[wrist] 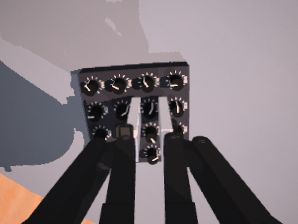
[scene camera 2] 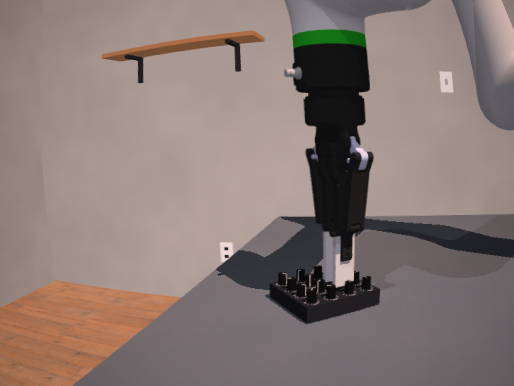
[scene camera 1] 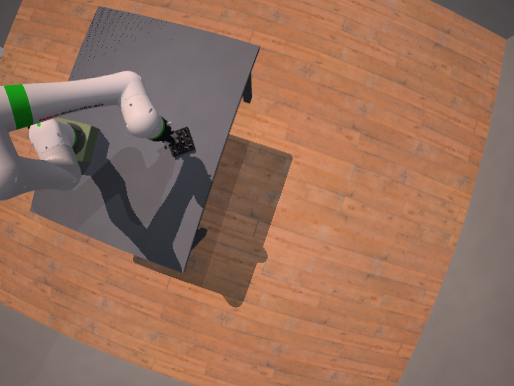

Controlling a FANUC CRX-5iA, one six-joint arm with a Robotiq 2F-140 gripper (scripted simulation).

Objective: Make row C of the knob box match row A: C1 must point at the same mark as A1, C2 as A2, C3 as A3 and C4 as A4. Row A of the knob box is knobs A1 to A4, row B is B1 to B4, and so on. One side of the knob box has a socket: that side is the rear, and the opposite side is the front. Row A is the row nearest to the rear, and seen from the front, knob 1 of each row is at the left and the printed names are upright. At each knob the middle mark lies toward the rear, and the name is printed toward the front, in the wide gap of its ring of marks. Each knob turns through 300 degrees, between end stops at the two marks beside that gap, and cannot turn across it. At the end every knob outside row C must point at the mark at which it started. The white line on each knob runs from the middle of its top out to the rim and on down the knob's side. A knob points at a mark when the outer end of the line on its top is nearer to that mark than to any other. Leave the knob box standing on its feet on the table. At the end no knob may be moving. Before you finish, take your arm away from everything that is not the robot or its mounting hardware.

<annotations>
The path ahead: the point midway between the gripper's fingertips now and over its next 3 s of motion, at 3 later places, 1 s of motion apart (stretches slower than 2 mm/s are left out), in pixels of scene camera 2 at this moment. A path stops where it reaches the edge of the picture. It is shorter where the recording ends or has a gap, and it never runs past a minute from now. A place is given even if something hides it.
My gripper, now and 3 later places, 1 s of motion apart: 338, 282; 338, 255; 338, 248; 338, 240
</annotations>
